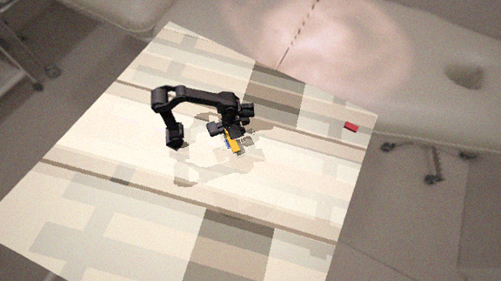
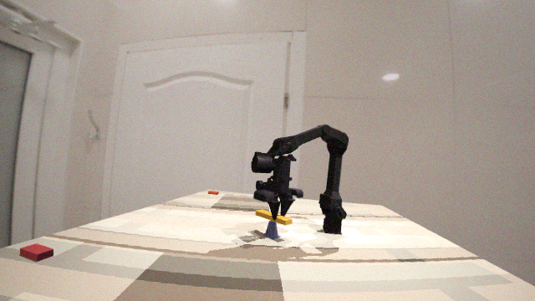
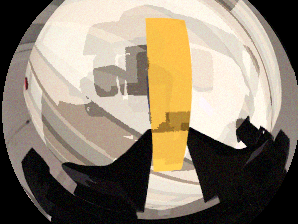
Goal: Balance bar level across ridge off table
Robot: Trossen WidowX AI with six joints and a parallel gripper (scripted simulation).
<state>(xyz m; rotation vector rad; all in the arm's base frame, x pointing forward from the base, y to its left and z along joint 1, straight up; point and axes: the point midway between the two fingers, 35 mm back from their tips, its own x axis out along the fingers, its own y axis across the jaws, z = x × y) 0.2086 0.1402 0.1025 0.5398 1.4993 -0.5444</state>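
Right now the bar is 20 mm to the right of my gripper tip and 20 mm ahead of it. Also, from my gripper tip: orange-red block (640 mm to the right, 530 mm ahead, 60 mm below).
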